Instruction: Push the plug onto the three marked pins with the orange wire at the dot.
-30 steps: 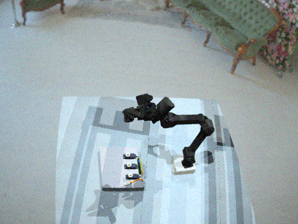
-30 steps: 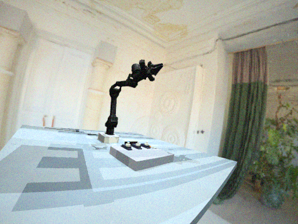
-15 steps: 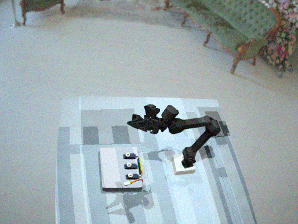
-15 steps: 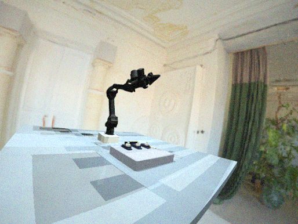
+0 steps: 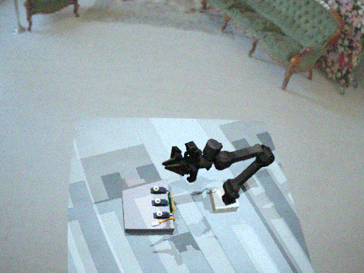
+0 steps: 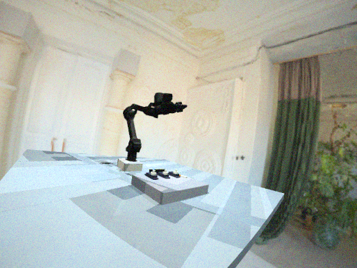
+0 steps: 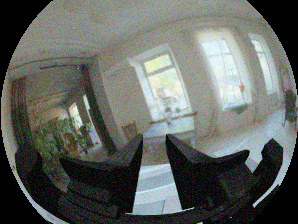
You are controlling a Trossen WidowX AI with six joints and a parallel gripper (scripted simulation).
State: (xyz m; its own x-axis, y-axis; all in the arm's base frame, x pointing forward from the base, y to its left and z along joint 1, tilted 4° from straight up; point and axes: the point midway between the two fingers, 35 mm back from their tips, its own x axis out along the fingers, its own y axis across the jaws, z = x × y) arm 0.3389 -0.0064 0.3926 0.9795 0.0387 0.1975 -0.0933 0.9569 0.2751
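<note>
My gripper tip is now 360 mm above the blue band, 100 mm past it and 60 mm to the left of it. The rest, counted from my gripper tip: grey printed holder 410 mm below, 70 mm to the right, 60 mm ahead.
</note>
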